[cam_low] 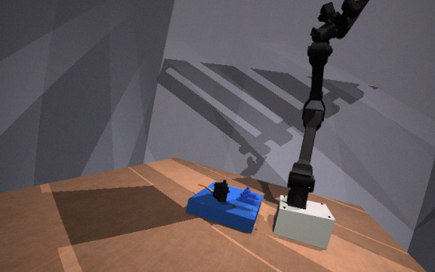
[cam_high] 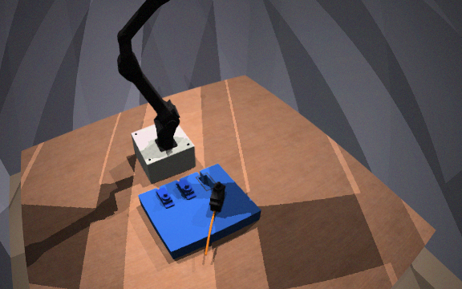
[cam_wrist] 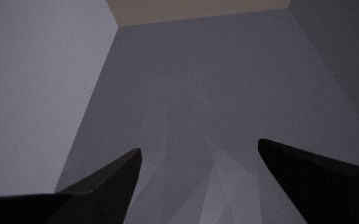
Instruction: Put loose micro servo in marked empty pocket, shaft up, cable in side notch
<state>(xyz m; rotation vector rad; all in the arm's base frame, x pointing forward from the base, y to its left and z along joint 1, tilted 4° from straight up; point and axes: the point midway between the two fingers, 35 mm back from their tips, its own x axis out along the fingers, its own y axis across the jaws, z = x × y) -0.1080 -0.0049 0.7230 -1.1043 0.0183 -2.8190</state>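
Now: gripper tip 380 mm short of the blue robot deck, 20 mm to the right of it and 820 mm above it.
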